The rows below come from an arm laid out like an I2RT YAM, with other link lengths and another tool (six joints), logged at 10 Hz.
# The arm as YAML. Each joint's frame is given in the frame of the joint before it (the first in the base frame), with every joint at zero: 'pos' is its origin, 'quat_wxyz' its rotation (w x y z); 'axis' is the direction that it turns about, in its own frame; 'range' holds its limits. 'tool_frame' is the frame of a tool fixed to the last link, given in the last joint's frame.
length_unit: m
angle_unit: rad
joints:
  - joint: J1
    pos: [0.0, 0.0, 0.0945]
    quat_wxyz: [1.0, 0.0, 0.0, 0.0]
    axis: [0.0, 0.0, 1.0]
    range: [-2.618, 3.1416]
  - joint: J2
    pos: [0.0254, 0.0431, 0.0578]
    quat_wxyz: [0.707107, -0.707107, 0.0, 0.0]
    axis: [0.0, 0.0, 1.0]
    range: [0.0, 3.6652]
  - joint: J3
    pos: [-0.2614, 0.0, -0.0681]
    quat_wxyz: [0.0, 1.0, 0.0, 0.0]
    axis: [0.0, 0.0, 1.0]
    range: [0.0, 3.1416]
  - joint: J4
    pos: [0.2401, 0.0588, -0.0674]
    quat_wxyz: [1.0, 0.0, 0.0, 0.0]
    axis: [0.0, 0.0, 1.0]
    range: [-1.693, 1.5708]
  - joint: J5
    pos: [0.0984, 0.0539, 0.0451]
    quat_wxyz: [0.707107, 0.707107, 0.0, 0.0]
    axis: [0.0, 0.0, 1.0]
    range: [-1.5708, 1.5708]
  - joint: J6
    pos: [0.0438, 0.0, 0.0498]
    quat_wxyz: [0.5, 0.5, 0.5, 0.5]
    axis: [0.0, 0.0, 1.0]
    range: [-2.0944, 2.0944]
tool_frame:
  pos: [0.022, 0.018, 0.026]
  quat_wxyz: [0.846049, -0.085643, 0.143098, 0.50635]
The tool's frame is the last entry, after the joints.
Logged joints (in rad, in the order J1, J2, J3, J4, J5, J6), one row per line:
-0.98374, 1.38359, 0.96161, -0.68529, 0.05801, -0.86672
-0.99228, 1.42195, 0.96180, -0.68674, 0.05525, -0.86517
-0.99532, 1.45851, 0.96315, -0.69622, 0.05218, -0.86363
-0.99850, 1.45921, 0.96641, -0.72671, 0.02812, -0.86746
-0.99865, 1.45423, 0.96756, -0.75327, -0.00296, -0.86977
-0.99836, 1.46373, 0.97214, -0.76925, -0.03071, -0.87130
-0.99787, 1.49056, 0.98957, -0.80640, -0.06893, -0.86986
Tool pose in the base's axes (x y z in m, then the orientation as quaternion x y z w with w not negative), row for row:
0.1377, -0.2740, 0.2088, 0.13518, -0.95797, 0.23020, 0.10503
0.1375, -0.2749, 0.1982, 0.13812, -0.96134, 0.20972, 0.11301
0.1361, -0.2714, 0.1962, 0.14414, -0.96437, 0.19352, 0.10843
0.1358, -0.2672, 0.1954, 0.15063, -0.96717, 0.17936, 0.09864
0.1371, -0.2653, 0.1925, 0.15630, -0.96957, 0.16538, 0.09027
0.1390, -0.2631, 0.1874, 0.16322, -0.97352, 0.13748, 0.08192
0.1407, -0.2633, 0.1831, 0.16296, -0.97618, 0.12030, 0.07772
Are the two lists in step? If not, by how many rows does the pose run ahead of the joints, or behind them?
The pose runs 1 row ahead of the joints: the pose in row i belongs to the joints in row i + 1.
